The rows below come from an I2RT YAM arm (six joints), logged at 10 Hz.
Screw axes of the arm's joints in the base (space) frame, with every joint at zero. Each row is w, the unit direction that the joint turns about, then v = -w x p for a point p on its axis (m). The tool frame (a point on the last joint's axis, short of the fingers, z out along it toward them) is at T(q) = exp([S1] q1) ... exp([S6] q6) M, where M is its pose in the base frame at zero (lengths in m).
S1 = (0, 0, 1, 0, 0, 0)
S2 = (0, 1, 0, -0.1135, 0, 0.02)
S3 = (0, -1, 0, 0.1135, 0, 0.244)
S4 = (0, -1, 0, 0.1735, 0, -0.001)
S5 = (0, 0, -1, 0, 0.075, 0)
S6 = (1, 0, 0, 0, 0.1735, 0)
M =
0 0 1 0.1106
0 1 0 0
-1 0 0 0.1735
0 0 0 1
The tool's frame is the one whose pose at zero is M.
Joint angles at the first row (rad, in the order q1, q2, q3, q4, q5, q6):
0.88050 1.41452 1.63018 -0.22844 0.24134 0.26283
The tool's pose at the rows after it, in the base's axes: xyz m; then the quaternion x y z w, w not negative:
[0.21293, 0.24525, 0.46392, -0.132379, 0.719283, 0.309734, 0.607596]
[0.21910, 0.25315, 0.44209, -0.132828, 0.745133, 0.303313, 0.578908]
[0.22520, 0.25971, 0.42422, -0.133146, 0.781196, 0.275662, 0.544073]
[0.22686, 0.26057, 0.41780, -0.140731, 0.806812, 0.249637, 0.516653]
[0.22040, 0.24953, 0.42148, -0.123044, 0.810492, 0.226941, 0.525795]
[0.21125, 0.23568, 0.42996, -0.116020, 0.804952, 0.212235, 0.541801]
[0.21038, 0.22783, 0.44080, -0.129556, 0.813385, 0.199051, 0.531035]
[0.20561, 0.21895, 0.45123, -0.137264, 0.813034, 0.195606, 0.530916]
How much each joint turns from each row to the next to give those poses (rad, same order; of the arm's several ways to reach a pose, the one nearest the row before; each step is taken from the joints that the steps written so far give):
-0.00007 0.01694 -0.04519 0.00323 -0.01491 0.04271
0.00005 0.02114 -0.03865 -0.01839 -0.00737 0.03347
0.00003 0.03628 0.00924 -0.08943 0.01543 0.02444
-0.00152 0.02194 0.03343 -0.10445 0.00599 0.00318
-0.00001 -0.03783 -0.01607 -0.03099 0.06015 0.00402
-0.00135 -0.05247 -0.01808 -0.01549 0.04036 -0.01912
-0.01617 0.00374 0.06579 -0.09792 -0.01965 -0.02339
-0.00853 -0.01596 0.03413 -0.05190 -0.01170 -0.01873

